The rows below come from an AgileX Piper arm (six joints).
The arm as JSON. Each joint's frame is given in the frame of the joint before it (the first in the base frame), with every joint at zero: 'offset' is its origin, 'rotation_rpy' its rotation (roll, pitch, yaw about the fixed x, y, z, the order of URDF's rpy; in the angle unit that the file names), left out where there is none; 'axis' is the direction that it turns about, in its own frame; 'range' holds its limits. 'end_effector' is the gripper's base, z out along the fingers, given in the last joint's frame.
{
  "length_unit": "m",
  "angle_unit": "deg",
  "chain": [
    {
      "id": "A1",
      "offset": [
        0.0,
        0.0,
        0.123
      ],
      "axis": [
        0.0,
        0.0,
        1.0
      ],
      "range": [
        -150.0,
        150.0
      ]
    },
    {
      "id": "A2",
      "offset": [
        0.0,
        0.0,
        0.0
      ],
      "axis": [
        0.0,
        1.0,
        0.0
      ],
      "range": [
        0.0,
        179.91
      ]
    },
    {
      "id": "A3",
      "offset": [
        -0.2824,
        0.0,
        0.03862
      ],
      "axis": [
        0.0,
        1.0,
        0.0
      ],
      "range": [
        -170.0,
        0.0
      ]
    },
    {
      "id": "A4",
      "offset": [
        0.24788,
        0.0,
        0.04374
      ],
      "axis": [
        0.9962,
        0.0,
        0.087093
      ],
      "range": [
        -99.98,
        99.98
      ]
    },
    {
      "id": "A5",
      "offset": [
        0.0,
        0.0,
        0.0
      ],
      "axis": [
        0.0,
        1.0,
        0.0
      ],
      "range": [
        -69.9,
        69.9
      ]
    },
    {
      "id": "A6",
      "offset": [
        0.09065,
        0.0,
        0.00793
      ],
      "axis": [
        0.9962,
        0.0,
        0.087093
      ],
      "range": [
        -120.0,
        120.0
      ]
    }
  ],
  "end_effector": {
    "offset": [
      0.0,
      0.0,
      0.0
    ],
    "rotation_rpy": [
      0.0,
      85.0,
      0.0
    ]
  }
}
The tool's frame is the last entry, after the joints.
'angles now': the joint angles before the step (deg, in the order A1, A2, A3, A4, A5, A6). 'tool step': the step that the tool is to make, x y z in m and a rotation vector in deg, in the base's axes. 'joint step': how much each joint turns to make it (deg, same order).
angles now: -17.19, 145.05, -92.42, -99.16, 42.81, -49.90
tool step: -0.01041, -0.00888, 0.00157, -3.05, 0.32, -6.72
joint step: -0.48, 0.33, -0.05, 2.60, 6.48, 0.00
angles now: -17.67, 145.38, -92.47, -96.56, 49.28, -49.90
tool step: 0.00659, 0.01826, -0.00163, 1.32, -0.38, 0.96
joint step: 2.31, -0.01, 0.01, 1.92, -0.12, 0.00
